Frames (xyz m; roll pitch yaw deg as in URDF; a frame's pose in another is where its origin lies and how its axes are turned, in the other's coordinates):
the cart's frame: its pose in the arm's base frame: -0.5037 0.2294 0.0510 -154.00 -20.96 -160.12
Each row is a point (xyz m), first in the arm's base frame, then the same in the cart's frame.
Working: the arm's base frame: its pose in the cart's frame: -0.3877 -0.3890 0.0852 -148.14 8.82 -152.71

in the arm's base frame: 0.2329 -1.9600 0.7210
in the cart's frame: 0.2880 -2.3418 0.4667
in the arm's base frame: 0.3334 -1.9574 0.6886
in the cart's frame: 0.1874 -2.3720 0.4771
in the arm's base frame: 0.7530 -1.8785 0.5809
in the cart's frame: -0.2447 -2.4556 0.4620
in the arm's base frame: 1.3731 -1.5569 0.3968
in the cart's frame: -0.9572 -2.4065 0.3538
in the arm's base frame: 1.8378 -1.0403 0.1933
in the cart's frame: -1.6022 -2.1247 0.1839
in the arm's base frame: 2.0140 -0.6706 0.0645
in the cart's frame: -1.9204 -1.8590 0.0722
